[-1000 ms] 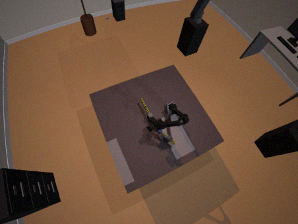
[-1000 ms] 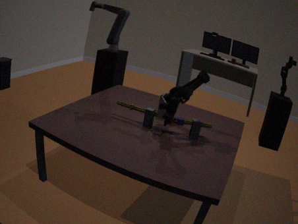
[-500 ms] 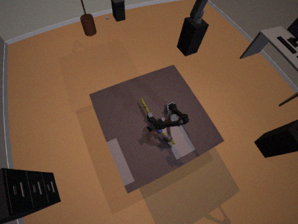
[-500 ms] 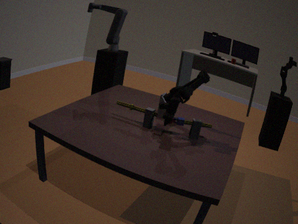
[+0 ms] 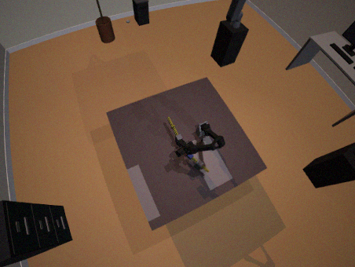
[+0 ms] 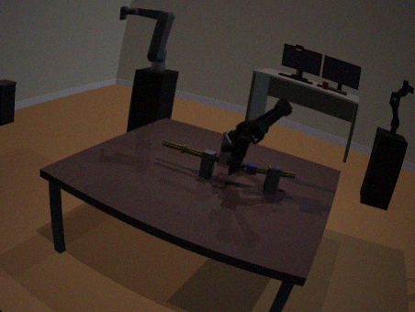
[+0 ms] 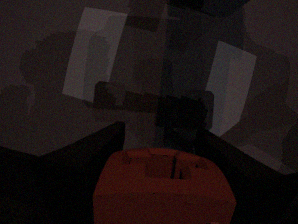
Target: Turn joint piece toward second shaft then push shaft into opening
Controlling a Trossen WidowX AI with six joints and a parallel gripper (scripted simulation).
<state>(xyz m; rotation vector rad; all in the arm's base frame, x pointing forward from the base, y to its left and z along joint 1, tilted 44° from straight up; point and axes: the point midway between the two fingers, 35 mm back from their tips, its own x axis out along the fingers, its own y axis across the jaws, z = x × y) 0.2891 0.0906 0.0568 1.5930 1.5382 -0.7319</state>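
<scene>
My gripper tip is 40 mm below the red square joint piece and 20 mm to the right of it.
</scene>
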